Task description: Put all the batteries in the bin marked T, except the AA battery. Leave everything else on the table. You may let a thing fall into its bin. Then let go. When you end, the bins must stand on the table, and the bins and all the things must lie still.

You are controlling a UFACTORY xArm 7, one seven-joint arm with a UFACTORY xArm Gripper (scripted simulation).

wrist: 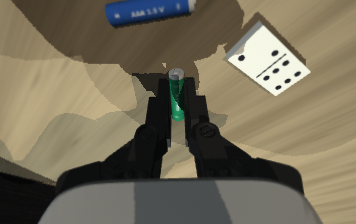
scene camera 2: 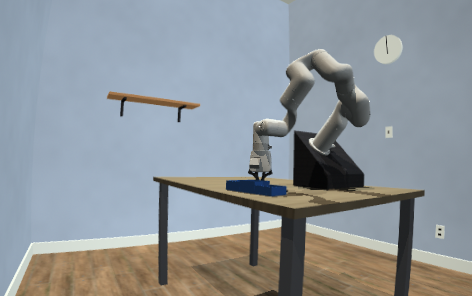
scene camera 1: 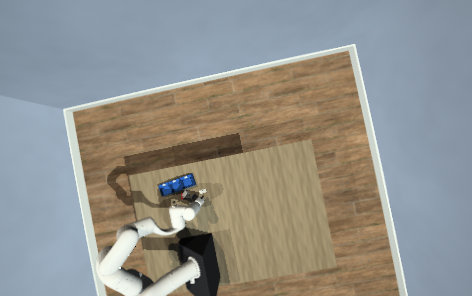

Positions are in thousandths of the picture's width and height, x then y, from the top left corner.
Labels:
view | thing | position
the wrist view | my gripper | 499, 417
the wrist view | white domino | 729, 243
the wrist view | small green battery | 496, 342

